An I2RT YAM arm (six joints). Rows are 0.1 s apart.
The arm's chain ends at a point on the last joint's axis. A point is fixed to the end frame.
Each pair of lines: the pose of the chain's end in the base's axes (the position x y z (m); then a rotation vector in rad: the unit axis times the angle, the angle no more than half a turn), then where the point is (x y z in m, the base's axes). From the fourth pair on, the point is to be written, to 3 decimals.
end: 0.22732, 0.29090, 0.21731, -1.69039, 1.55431, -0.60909
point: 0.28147 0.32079 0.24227
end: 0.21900, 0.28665, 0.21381, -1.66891, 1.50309, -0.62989
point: 0.27129 0.31728 0.24168
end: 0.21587, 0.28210, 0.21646, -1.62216, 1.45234, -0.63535
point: 0.26602 0.31248 0.24826
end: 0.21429, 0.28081, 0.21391, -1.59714, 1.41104, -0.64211
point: 0.263 0.311 0.248
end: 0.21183, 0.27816, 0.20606, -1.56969, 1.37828, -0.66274
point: 0.259 0.309 0.243
